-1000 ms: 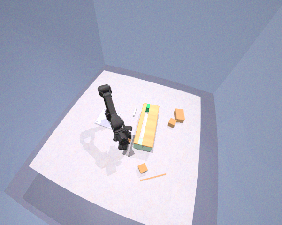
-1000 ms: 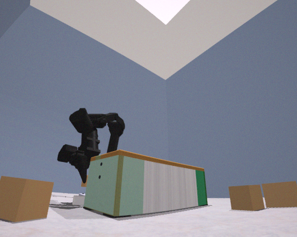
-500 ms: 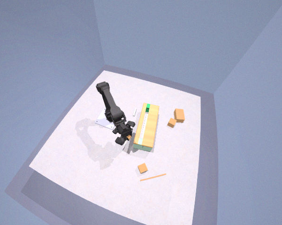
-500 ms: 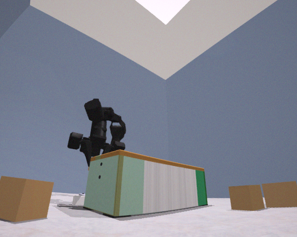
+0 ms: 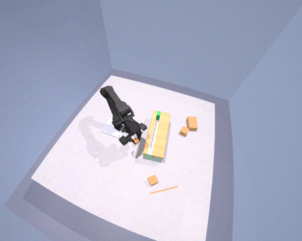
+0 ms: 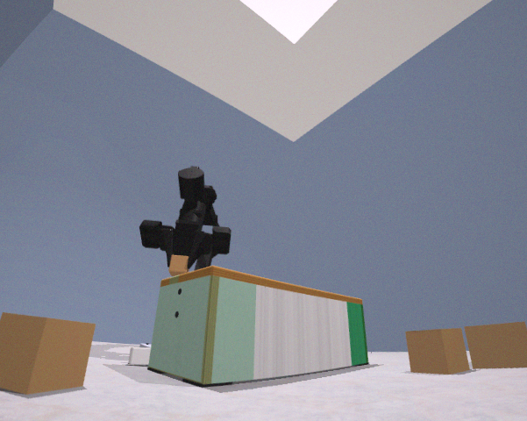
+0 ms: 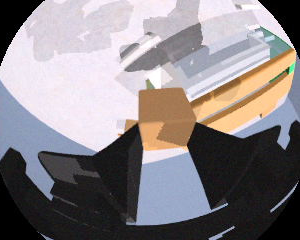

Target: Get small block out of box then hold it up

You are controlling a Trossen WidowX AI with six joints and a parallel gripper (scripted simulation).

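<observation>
Now: the small orange block 10 mm behind my gripper tip. From my gripper tip the other things lie so: thin orange stick 310 mm ahead, 170 mm below, 150 mm to the right; long box 160 mm to the left, 110 mm below, 40 mm ahead.
</observation>
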